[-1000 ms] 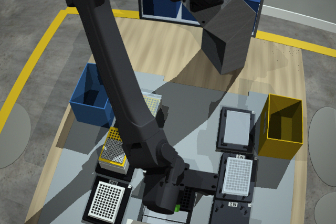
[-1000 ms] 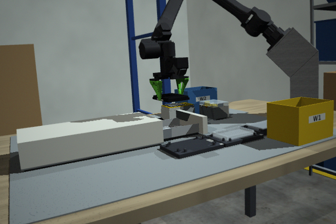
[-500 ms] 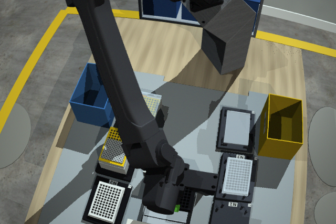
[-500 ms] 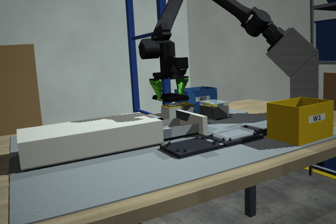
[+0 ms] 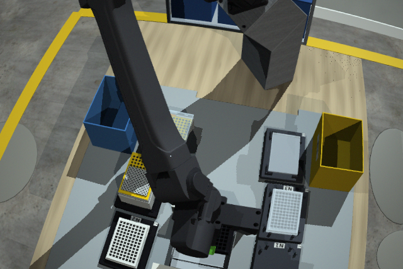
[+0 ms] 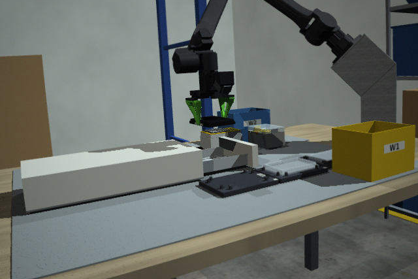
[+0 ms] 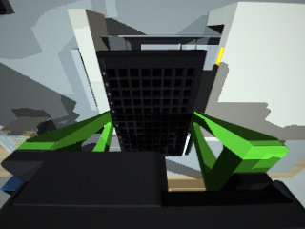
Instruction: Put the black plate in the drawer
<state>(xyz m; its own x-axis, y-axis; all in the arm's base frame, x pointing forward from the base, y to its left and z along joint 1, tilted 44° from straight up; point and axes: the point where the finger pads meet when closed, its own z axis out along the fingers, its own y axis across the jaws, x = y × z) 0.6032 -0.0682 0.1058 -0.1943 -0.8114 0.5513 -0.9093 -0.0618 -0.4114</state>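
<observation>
My gripper is now 12 cm above the drawer, 4 cm short of it and 1 cm to the left of it. From my hand the other things lie so: white grid plate: 19 cm to the right, 12 cm below; cooler CD: 16 cm ahead, 11 cm below, 3 cm to the right; black plate: right at my hand.
</observation>
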